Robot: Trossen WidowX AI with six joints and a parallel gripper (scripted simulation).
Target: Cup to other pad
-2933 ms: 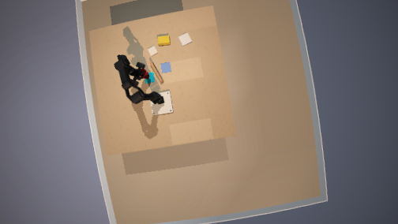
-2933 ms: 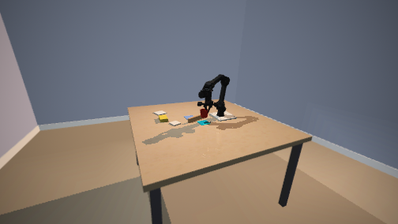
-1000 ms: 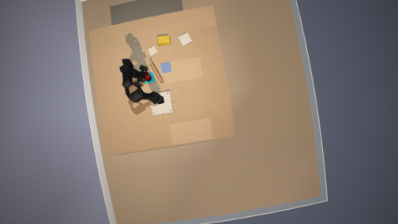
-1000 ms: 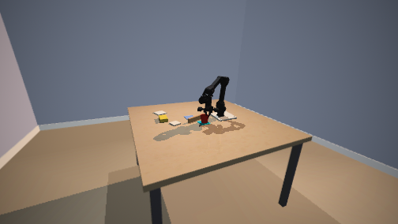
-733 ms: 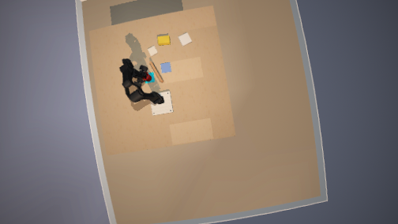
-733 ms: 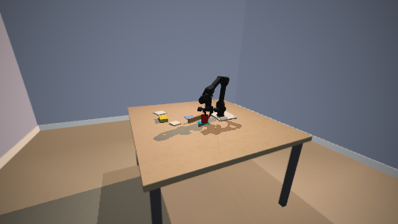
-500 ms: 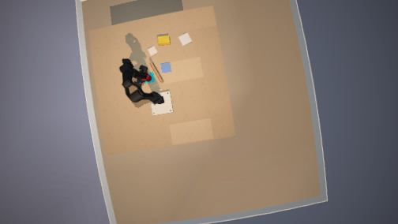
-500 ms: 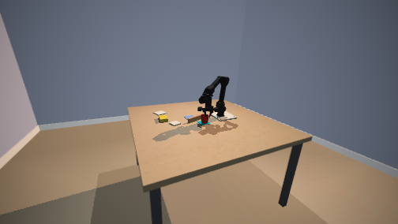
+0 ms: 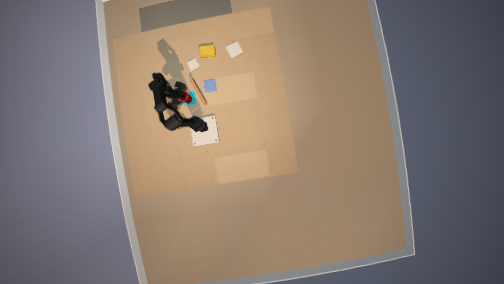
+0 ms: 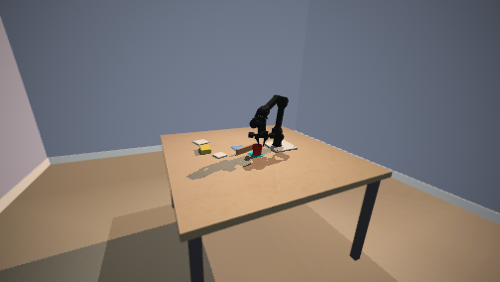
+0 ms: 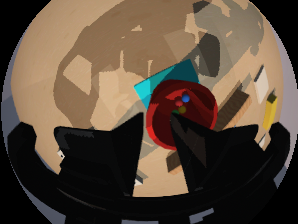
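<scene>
The red cup is 3 cm below my gripper tip, 2 cm to the right of it and 2 cm ahead of it. Round my gripper tip: cyan pad (7 cm below, 3 cm ahead, 2 cm to the right); then wooden bar (11 cm to the right, 5 cm below, 5 cm ahead); then light blue pad (20 cm to the right, 8 cm ahead, 7 cm below).
</scene>
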